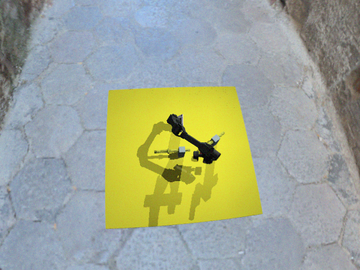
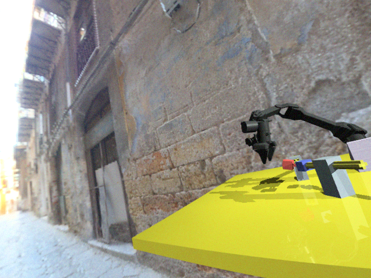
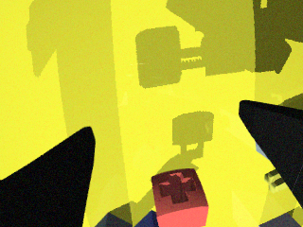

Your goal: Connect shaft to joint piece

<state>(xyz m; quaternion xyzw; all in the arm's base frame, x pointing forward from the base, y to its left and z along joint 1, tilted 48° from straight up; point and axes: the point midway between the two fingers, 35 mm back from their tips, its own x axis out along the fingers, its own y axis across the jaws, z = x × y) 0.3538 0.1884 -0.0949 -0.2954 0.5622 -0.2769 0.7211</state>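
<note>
My gripper tip is 9 cm past the red joint piece and 3 cm above it.
</note>
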